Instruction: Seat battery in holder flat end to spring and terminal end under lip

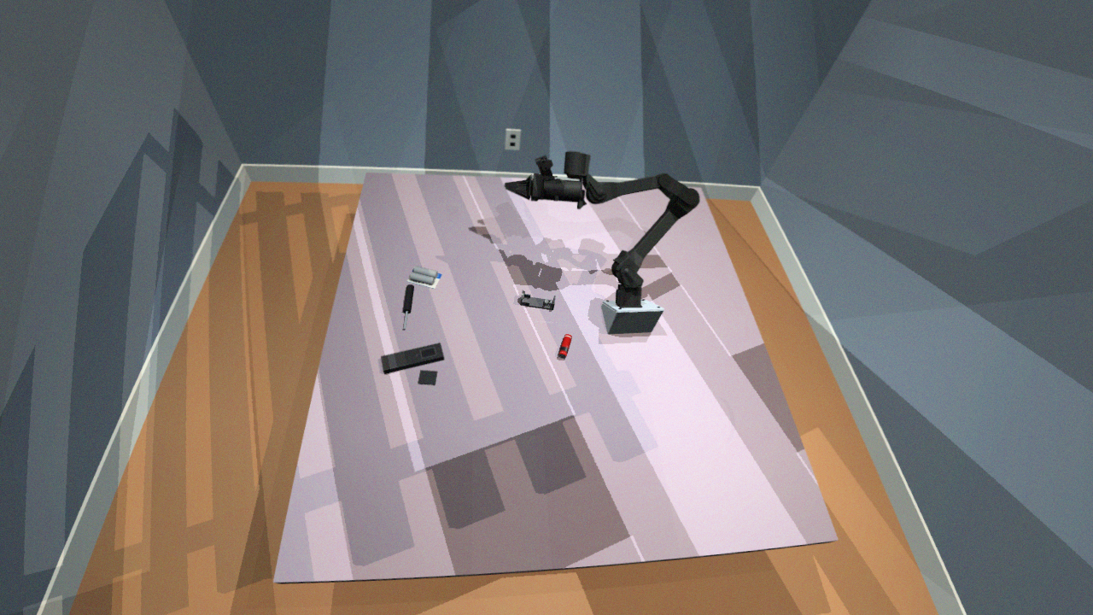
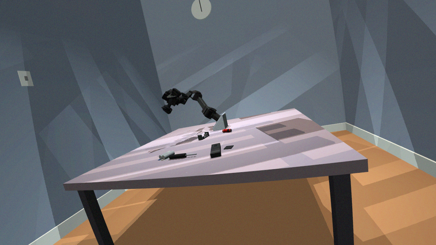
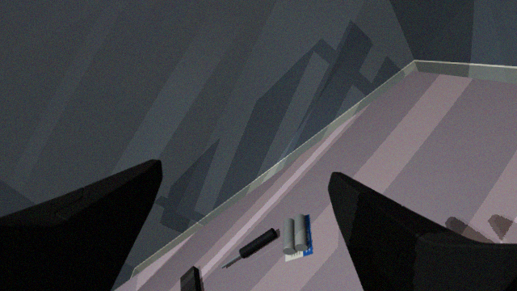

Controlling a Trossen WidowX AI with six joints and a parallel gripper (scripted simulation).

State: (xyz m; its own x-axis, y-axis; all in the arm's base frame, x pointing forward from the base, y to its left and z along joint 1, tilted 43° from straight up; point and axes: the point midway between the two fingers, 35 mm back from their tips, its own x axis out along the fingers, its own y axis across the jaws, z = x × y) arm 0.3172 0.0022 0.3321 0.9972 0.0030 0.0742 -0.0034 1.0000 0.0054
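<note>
Right now my gripper tip is 190 mm past the battery, 330 mm to the right of it and 290 mm above it. Round my gripper tip: black battery cover: 180 mm ahead, 430 mm to the left, 300 mm below; screwdriver: 270 mm ahead, 220 mm to the left, 290 mm below; black remote: 230 mm ahead, 380 mm to the left, 280 mm below.
</note>
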